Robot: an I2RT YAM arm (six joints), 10 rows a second.
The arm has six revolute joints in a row. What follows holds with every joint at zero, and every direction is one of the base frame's.
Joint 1 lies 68 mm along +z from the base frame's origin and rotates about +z.
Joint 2 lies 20 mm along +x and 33.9 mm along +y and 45.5 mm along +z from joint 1 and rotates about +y.
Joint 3 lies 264 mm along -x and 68.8 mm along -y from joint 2 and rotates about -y.
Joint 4 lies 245 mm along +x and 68.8 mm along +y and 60 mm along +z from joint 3 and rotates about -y.
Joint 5 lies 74 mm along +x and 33.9 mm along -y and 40.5 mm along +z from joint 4 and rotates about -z.
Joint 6 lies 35.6 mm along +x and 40.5 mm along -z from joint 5 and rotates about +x.
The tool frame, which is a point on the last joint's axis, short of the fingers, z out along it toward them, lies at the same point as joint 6; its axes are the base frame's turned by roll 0, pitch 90 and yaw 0 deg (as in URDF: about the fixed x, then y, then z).
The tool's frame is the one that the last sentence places.
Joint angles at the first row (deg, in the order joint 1, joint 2, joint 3, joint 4, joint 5, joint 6):
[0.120, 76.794, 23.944, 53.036, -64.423, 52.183]
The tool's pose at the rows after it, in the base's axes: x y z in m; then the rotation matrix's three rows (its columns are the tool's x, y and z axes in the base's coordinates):
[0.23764 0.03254 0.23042], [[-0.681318 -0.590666 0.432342], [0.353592 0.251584 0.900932], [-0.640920 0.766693 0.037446]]
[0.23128 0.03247 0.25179], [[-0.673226 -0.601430 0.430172], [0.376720 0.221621 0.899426], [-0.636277 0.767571 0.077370]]
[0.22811 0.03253 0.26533], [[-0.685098 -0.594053 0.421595], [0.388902 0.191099 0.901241], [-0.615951 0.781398 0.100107]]
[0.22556 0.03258 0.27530], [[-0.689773 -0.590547 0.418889], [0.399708 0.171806 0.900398], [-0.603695 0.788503 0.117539]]
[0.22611 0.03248 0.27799], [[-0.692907 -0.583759 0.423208], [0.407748 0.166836 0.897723], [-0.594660 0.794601 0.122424]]
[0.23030 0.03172 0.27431], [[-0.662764 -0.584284 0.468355], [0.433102 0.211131 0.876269], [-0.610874 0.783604 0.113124]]
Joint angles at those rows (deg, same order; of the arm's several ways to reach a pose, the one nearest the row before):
[0.120, 72.446, 24.293, 53.081, -64.161, 54.544]
[0.120, 68.422, 25.475, 53.101, -63.965, 59.484]
[0.120, 66.435, 26.632, 53.103, -64.205, 63.768]
[0.143, 65.014, 27.508, 53.100, -64.073, 66.652]
[0.141, 64.927, 27.945, 53.037, -63.724, 67.659]
[0.141, 65.473, 28.184, 50.808, -61.059, 63.943]

